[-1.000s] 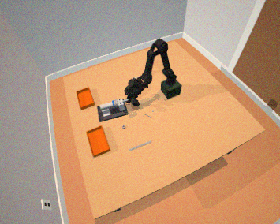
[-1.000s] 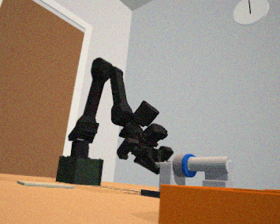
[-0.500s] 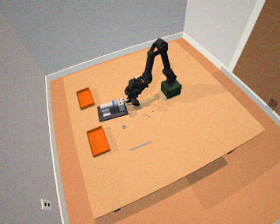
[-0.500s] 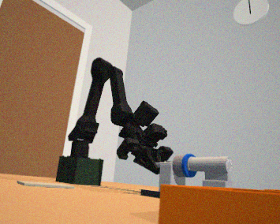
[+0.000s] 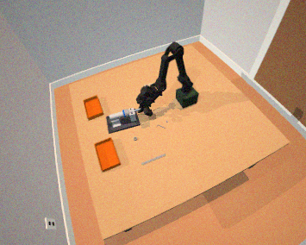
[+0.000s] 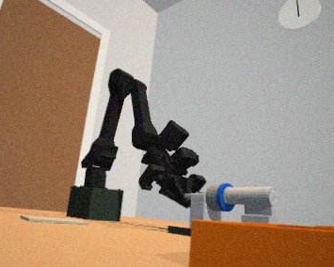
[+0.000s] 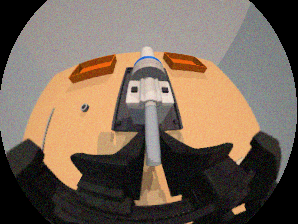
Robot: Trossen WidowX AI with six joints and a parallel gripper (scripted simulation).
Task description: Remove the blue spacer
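Now: gripper tip 5 cm short of the grey shaft, 2 cm to the left of it and 2 cm below it. From my gripper tip the other things lie so: blue spacer (9 cm ahead, 3 cm to the right, 2 cm above); grey spacer (8 cm ahead, 3 cm to the right, 2 cm above); fixture (12 cm ahead, 4 cm to the right, 1 cm below).
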